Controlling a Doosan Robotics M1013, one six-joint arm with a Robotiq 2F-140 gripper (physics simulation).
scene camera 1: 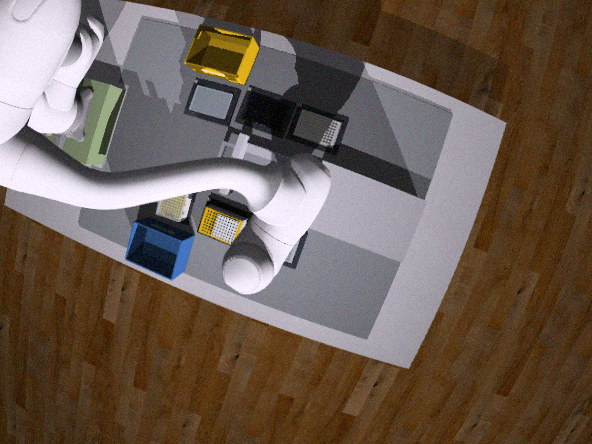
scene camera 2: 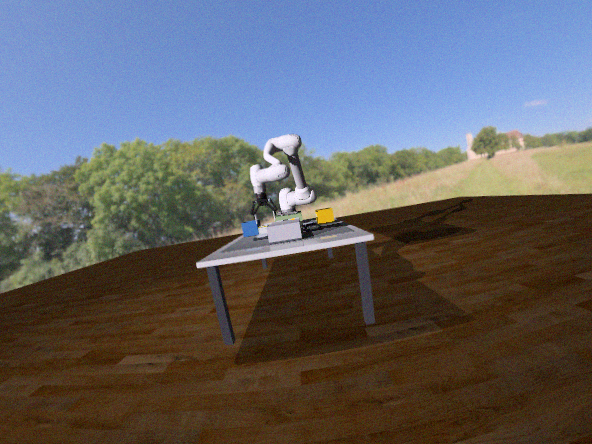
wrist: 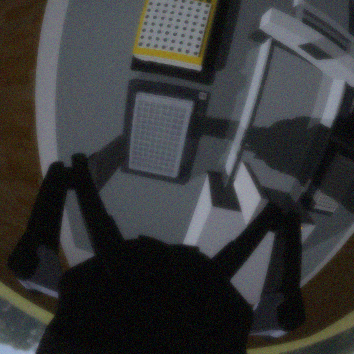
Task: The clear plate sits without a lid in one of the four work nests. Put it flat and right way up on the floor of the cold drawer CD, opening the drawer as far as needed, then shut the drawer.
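The clear plate lies flat and lidless in a dark nest, beside the open drawer; the arm covers most of it in scene camera 1. The drawer stands pulled out of its pale cabinet, and a grey stretch of its floor shows, partly in shadow. Its CD label cannot be read. My gripper is open and empty, above the table near the plate and cabinet; in the wrist view the plate shows beyond the fingertips. The arm hides the gripper in scene camera 1.
A yellow-and-white rack stands beside the plate's nest. A blue bin and a pale yellow rack are near it. Across the drawer are a yellow bin, a black plate and a white plate.
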